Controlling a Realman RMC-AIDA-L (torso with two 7-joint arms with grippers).
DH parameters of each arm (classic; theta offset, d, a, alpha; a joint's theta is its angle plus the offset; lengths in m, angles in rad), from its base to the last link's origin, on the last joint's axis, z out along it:
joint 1: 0 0.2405 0 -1.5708
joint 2: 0 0 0 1.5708
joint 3: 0 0.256 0 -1.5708
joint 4: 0 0 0 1.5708
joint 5: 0 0.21 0 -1.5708
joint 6: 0 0 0 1.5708
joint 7: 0 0.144 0 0
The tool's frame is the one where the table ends.
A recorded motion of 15 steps. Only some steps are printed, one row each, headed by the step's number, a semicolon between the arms.
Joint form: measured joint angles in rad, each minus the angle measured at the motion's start. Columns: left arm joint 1, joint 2, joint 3, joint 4, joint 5, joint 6, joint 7; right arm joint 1, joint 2, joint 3, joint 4, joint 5, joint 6, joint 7.
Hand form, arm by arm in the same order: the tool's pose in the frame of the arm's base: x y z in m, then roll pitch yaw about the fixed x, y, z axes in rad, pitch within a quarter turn. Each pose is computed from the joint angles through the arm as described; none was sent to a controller.
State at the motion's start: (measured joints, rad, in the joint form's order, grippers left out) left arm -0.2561 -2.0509 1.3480 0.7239 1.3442 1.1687 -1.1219; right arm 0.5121 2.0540 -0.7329 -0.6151 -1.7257 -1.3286 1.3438
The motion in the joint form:
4: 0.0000 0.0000 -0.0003 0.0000 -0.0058 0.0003 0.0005; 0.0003 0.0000 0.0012 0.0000 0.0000 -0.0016 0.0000
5: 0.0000 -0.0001 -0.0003 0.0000 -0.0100 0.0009 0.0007; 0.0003 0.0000 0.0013 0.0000 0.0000 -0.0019 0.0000
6: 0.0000 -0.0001 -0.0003 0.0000 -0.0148 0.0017 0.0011; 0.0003 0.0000 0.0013 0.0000 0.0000 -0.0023 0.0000
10: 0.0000 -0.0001 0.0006 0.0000 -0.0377 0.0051 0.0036; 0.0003 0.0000 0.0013 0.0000 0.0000 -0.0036 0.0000
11: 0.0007 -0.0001 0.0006 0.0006 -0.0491 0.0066 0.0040; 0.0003 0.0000 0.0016 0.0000 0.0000 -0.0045 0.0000
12: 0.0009 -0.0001 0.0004 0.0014 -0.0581 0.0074 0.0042; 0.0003 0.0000 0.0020 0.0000 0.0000 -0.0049 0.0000
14: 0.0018 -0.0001 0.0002 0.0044 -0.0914 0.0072 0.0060; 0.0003 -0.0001 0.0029 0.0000 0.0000 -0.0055 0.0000
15: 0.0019 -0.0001 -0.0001 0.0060 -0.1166 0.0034 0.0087; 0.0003 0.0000 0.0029 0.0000 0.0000 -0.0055 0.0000
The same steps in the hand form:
4: -0.2806 0.3038 -0.0330 -2.7023 -0.5675 0.2401; 0.2702 0.3645 0.0226 -2.7017 0.7063 -0.3706
5: -0.2802 0.3041 -0.0327 -2.7010 -0.5716 0.2398; 0.2701 0.3645 0.0226 -2.7019 0.7064 -0.3705
6: -0.2797 0.3043 -0.0323 -2.6995 -0.5761 0.2392; 0.2701 0.3644 0.0226 -2.7022 0.7065 -0.3705
10: -0.2777 0.3055 -0.0305 -2.6922 -0.5970 0.2355; 0.2700 0.3643 0.0226 -2.7034 0.7067 -0.3703
11: -0.2768 0.3061 -0.0295 -2.6880 -0.6079 0.2345; 0.2699 0.3642 0.0226 -2.7040 0.7071 -0.3702
12: -0.2760 0.3067 -0.0285 -2.6840 -0.6164 0.2331; 0.2699 0.3642 0.0226 -2.7040 0.7075 -0.3701
14: -0.2735 0.3092 -0.0250 -2.6664 -0.6461 0.2271; 0.2699 0.3642 0.0228 -2.7038 0.7082 -0.3700
15: -0.2720 0.3114 -0.0224 -2.6494 -0.6665 0.2218; 0.2699 0.3642 0.0228 -2.7039 0.7082 -0.3700

